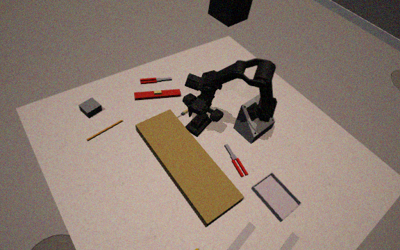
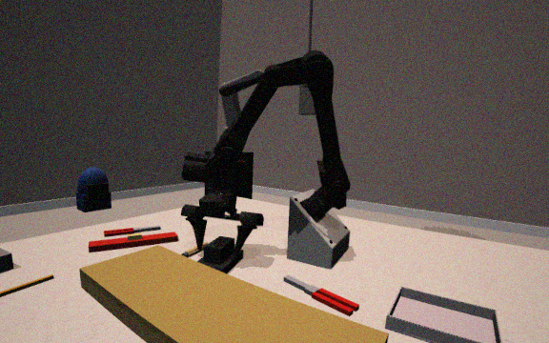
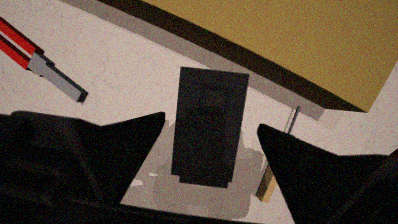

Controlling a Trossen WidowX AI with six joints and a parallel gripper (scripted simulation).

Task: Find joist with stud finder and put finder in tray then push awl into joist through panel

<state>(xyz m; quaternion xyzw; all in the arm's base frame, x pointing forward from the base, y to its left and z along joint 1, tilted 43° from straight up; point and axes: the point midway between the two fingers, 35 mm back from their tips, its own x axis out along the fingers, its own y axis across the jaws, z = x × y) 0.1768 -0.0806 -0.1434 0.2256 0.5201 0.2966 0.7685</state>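
My gripper tip is 1 cm below the stud finder and 1 cm short of it. Round my gripper tip: red level: 27 cm to the right, 3 cm ahead, 2 cm below; then pencil: 34 cm ahead, 23 cm to the right, 3 cm below; then awl: 10 cm to the right, 3 cm below.
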